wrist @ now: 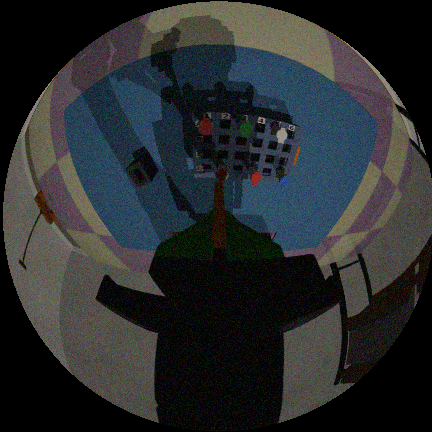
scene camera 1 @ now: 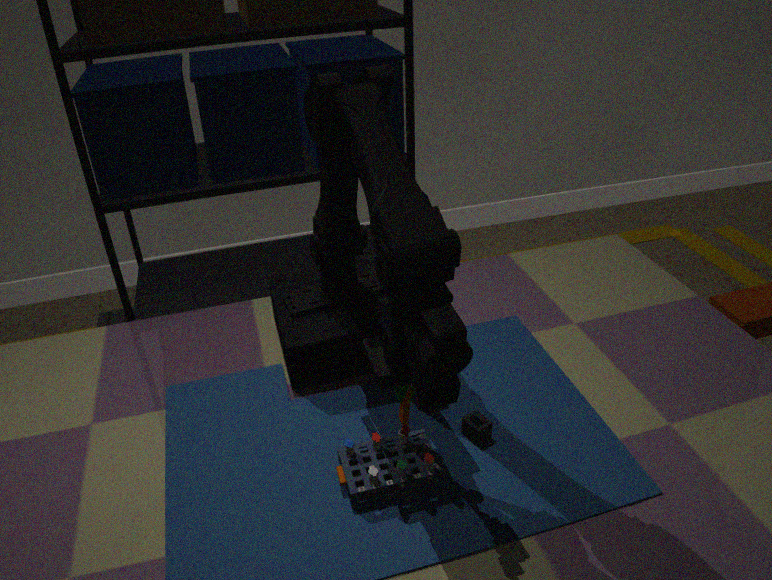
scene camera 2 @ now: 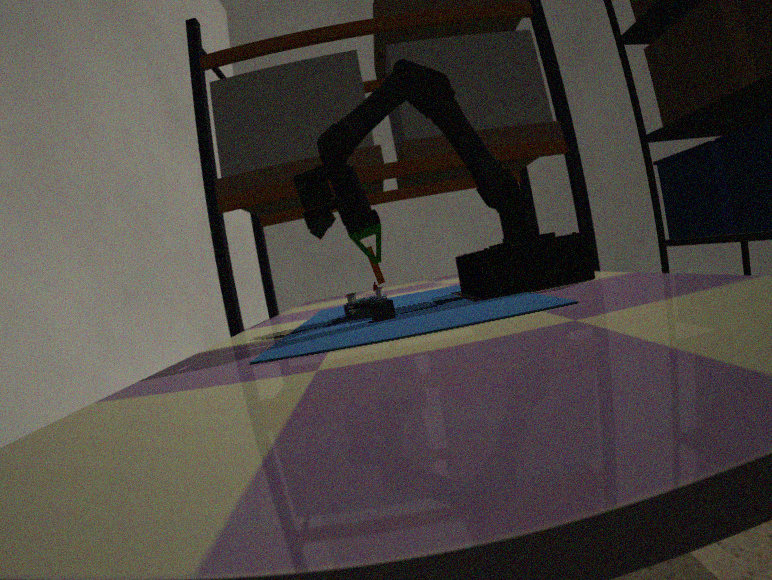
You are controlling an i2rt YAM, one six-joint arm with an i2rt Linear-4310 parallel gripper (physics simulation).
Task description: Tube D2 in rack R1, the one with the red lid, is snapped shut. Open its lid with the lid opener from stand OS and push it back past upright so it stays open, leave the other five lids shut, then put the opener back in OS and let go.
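Frame: origin at the arm's base, x ahead, y right, z down, level; metres.
Where they show: gripper, between the fingertips: (wrist: 218,216) (scene camera 1: 403,398) (scene camera 2: 378,263); arm's base, origin of its link: (scene camera 1: 341,293) (scene camera 2: 519,244).
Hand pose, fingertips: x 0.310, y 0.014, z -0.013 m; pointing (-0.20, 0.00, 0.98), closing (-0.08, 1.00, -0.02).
Each offset is from my fingertips to the top centre of the thing. Level surfaces: height alone.
My gripper (scene camera 1: 406,391) (scene camera 2: 375,258) (wrist: 218,216) has green fingers shut on the orange lid opener {dx +0.008, dy +0.000, dz -0.037 m} (scene camera 1: 405,410) (scene camera 2: 378,272) (wrist: 219,200). The opener slants down to tube D2 in the dark rack R1 {dx +0.034, dy +0.042, dz +0.037 m} (scene camera 1: 374,498) (scene camera 2: 383,310) (wrist: 231,132). The D2 red lid {dx +0.016, dy +0.004, dz +0.040 m} (scene camera 2: 375,285) (wrist: 221,173) appears raised off its tube mouth at the opener's tip; its exact angle is unclear. The other lids look shut: red {dx +0.069, dy -0.007, dz +0.053 m} (scene camera 1: 428,458) (wrist: 205,126), green {dx +0.064, dy +0.031, dz +0.053 m} (scene camera 1: 401,464) (wrist: 246,128), white {dx +0.060, dy +0.070, dz +0.053 m} (scene camera 1: 373,470) (wrist: 282,135), red {dx +0.005, dy +0.044, dz +0.053 m} (scene camera 1: 376,437) (wrist: 256,178), blue {dx +0.000, dy +0.082, dz +0.053 m} (scene camera 1: 349,443) (wrist: 284,181). Stand OS {dx +0.019, dy -0.109, dz +0.069 m} (scene camera 1: 477,429) (wrist: 142,169) holds no opener.
The rack and stand rest on a blue mat {dz +0.101 m} (scene camera 1: 249,473) (scene camera 2: 312,346) (wrist: 330,110), with the stand to the rack's right in scene camera 1. The arm's base (scene camera 1: 321,358) (scene camera 2: 527,265) is behind the rack. Shelving with blue bins (scene camera 1: 140,124) stands beyond. The light is dim, with shadows across the rack.
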